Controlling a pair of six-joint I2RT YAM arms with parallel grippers.
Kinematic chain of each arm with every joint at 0, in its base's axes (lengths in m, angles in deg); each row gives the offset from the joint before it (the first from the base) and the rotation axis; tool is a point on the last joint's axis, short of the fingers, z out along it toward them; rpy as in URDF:
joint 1: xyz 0 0 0.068 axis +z
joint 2: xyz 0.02 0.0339 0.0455 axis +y
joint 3: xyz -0.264 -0.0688 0 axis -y
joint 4: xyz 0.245 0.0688 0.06 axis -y
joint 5: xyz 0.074 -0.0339 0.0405 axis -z
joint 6: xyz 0.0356 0 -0.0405 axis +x
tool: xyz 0 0 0 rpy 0 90 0
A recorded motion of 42 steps. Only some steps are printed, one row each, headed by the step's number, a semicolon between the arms.
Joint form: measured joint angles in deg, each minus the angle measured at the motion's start. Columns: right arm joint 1, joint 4, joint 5, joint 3, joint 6, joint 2; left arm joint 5, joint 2, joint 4, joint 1, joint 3, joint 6.
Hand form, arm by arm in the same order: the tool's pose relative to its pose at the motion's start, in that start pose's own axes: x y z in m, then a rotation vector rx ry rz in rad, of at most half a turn. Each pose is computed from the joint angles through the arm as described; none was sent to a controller.
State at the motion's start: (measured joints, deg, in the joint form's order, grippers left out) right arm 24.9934 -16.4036 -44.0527 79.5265 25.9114 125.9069; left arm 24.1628 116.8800 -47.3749 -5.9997 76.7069 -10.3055
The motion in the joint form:
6: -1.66 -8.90 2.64 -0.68 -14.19 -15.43; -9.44 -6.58 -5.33 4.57 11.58 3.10
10: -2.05 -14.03 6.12 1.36 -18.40 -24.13; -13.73 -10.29 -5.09 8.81 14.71 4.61
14: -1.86 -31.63 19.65 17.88 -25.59 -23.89; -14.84 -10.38 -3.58 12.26 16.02 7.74
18: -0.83 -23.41 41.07 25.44 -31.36 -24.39; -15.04 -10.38 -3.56 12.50 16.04 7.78
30: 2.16 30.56 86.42 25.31 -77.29 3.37; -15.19 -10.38 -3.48 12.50 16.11 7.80
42: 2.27 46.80 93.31 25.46 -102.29 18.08; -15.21 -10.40 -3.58 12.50 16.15 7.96
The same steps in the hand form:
6: 0.0058 0.0618 -0.0788 0.0278 -0.1070 -0.2983; -0.0224 -0.0071 -0.0962 -0.1381 -0.2617 0.0537
10: 0.0140 0.1042 -0.1273 0.0720 -0.2012 -0.4285; -0.0224 0.0054 -0.1448 -0.2148 -0.4110 0.0379
14: 0.0025 0.1505 -0.1737 0.3166 -0.2426 -0.5180; -0.0268 0.0241 -0.1626 -0.2547 -0.4733 0.0455
18: -0.0193 0.1892 -0.2085 0.6371 -0.5677 -0.6920; -0.0268 0.0257 -0.1634 -0.2591 -0.4754 0.0416
30: -0.1254 0.1056 -0.0827 1.6525 -0.7189 -1.0328; -0.0271 0.0256 -0.1638 -0.2617 -0.4780 0.0421
42: -0.1335 0.0269 -0.0073 1.9492 -0.3562 -1.2135; -0.0269 0.0255 -0.1641 -0.2628 -0.4770 0.0446

